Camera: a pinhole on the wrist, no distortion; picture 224 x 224 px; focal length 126.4 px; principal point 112.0 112.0 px. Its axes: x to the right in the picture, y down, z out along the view. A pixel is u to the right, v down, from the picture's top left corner.
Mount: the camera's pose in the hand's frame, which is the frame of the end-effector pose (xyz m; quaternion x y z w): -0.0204 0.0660 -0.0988 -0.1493 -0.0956 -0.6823 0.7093
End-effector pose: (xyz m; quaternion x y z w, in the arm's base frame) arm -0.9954 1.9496 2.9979 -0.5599 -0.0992 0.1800 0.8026
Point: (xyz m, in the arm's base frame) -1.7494 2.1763 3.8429
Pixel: outside the picture
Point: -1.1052 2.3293 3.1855
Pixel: 188.3 116.8
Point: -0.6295 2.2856 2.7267
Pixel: outside the picture
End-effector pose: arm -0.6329 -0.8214 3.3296 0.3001 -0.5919 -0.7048 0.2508
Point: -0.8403 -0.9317 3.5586
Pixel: 69.0 208.5
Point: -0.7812 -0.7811 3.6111
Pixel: 73.5 128.5
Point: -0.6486 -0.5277 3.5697
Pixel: 109.2 27.3
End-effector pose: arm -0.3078 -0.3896 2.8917 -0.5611 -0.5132 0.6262 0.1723
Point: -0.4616 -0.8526 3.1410
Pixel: outside the picture
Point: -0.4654 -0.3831 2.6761
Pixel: 133.9 186.5
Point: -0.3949 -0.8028 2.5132
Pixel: 56.8 86.6
